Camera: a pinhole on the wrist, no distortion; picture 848 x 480 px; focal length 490.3 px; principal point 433.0 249.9 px. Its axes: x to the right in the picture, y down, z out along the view. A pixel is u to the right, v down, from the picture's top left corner.
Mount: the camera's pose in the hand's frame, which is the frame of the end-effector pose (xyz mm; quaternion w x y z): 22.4 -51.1 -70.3 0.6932 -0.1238 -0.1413 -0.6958
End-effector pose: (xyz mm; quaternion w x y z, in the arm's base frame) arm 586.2 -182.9 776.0 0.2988 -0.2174 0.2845 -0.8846
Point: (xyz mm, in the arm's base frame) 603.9 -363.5 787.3
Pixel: 190.9 462.1
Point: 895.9 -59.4 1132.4
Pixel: outside the picture
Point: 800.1 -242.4 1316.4
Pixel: 798.3 242.3
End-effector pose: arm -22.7 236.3 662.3 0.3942 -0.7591 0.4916 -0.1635
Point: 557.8 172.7 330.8
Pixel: outside the picture
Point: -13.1 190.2 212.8
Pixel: 175.1 349.7
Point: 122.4 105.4 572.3
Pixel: outside the picture
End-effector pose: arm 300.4 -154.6 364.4 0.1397 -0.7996 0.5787 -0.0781
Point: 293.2 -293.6 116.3
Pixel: 343.7 434.9
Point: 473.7 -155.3 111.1
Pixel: 669.3 328.0
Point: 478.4 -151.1 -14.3
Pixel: 617.8 312.0
